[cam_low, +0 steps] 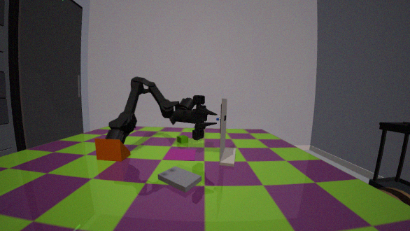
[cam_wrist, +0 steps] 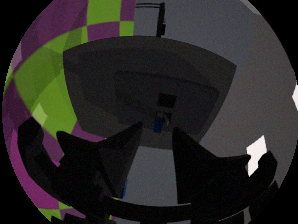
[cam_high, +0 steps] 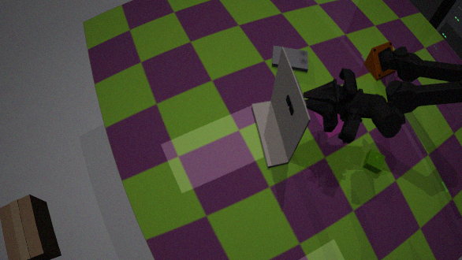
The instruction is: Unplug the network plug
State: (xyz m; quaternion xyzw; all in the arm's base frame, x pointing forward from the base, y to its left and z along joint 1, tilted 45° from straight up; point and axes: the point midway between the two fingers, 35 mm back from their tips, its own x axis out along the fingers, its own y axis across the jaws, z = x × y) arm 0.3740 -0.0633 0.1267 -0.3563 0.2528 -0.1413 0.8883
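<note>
My gripper tip is now 2 cm short of the network plug. From my gripper tip the other things lie so: flat grey block (18 cm to the right, 15 cm below, 13 cm behind); then magenta marked square (15 cm below, 14 cm behind, 2 cm to the left); then upright panel (5 cm below, 4 cm ahead, 1 cm to the right).
</note>
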